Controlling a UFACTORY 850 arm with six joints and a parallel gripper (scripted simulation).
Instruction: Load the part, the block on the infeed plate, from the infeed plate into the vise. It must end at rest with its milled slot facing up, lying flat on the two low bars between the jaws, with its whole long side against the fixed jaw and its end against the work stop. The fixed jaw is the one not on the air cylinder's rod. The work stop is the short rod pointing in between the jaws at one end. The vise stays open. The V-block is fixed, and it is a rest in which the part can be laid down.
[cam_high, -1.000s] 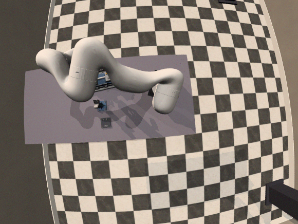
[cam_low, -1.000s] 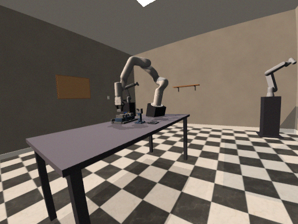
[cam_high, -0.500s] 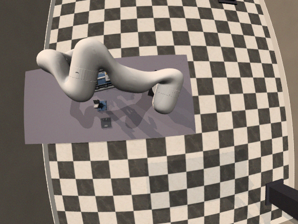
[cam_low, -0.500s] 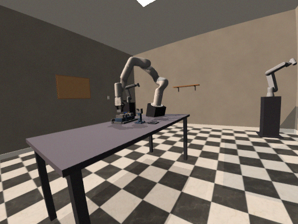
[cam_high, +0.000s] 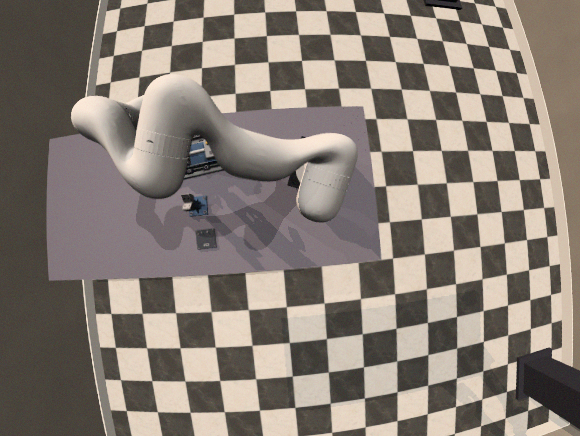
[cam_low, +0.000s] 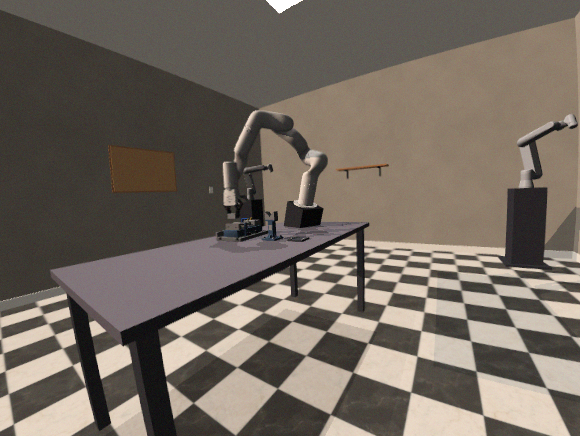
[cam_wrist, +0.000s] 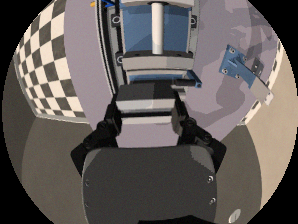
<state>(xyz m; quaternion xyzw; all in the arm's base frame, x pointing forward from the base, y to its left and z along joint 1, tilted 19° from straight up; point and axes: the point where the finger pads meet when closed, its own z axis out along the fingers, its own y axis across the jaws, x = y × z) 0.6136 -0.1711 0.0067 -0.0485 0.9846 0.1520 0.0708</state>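
My gripper is now 9 cm past the air cylinder rod, 1 cm to the right of it and 7 cm above it. The rest, counted from my hand: vise (7 cm behind, 1 cm to the left, 11 cm below); then part (right at my hand).
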